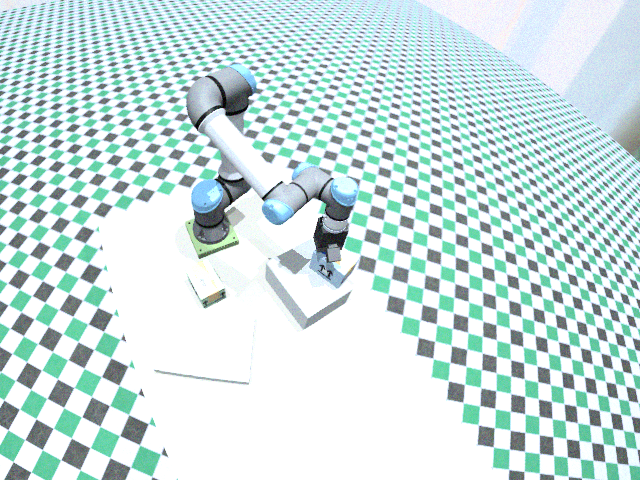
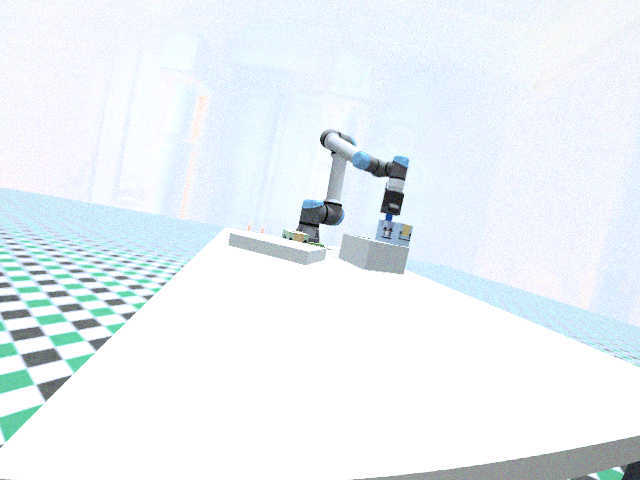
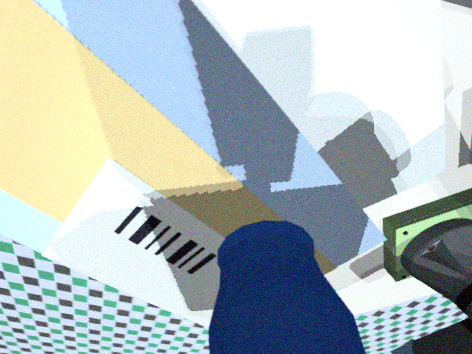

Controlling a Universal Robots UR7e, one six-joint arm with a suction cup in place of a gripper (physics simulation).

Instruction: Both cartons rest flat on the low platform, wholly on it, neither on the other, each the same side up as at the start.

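Places are measured from the arm's base along level axes (x down, y back, z left), in centimetres.
Pixels of known places: hand, tool point: (image 1: 324, 252) (image 2: 387, 223) (image 3: 261, 231); arm's base, link origin: (image 1: 211, 228) (image 3: 438, 247).
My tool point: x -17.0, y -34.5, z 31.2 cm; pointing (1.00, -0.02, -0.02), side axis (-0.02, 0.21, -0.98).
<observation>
Ahead of a thing's pixels: the offset from my tool point to its middle. Level surfaces: height alone.
A blue carton {dx +3.6, dy -3.2, dz +2.6 cm} (image 1: 328, 270) (image 2: 393, 232) (image 3: 133, 57) with a yellow tape band, a barcode label and up-arrows on its side stands on a tall white block {dx +14.4, dy -2.5, dz -5.4 cm} (image 1: 310, 305) (image 2: 370, 255). My suction cup (image 1: 330, 258) (image 2: 389, 218) (image 3: 266, 236) presses on the carton's top face, with the arm straight above it. A second carton {dx +16.3, dy +10.8, dz -40.1 cm} (image 1: 207, 284) (image 2: 299, 236), cream on top with green sides, lies on the white table between the robot base and the low platform {dx +18.0, dy -10.4, dz -46.9 cm} (image 1: 207, 356) (image 2: 273, 247). The low platform is a thin white slab with nothing on it.
The robot's green base plate (image 1: 211, 240) (image 3: 411, 232) sits just behind the second carton. The white table top {dx +20.4 cm} (image 1: 335, 403) (image 2: 310, 361) is surrounded by a green and grey checkered floor (image 1: 465, 154).
</observation>
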